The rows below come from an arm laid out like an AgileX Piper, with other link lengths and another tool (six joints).
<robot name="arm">
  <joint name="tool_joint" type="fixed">
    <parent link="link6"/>
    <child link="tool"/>
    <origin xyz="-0.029 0.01 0.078" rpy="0.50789 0 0.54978"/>
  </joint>
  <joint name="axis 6" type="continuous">
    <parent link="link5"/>
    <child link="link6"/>
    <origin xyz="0 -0.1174 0" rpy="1.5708 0 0"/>
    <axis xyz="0 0 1"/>
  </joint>
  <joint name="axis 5" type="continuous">
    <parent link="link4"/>
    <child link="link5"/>
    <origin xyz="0 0 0" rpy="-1.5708 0 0"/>
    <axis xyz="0 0 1"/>
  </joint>
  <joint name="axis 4" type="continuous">
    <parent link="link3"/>
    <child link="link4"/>
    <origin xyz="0.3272 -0.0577 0" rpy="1.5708 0 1.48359"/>
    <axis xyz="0 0 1"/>
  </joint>
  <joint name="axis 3" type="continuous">
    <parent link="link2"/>
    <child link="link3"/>
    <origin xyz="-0.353 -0.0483 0"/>
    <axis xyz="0 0 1"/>
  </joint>
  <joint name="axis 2" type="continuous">
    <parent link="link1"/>
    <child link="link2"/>
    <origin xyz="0 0 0" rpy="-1.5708 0 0"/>
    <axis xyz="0 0 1"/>
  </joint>
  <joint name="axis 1" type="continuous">
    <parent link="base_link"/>
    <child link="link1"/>
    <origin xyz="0 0 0.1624"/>
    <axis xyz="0 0 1"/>
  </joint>
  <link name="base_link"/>
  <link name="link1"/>
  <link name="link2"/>
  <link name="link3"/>
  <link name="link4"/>
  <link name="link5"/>
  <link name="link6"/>
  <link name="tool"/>
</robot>
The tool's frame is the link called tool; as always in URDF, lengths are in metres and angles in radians. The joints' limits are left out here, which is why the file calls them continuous.
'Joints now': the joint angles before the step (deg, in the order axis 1, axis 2, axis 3, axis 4, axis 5, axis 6). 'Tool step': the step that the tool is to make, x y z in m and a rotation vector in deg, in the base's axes. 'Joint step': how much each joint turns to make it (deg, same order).
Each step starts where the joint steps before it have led.
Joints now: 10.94 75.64 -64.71 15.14 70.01 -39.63
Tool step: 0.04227 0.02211 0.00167 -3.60 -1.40 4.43
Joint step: 3.43 7.97 -8.52 -3.68 0.12 -0.64
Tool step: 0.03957 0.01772 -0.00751 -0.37 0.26 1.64
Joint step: 0.95 7.37 -6.90 -0.12 0.00 -0.71
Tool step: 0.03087 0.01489 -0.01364 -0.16 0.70 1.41
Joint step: 0.62 6.18 -5.32 0.24 0.01 -0.85
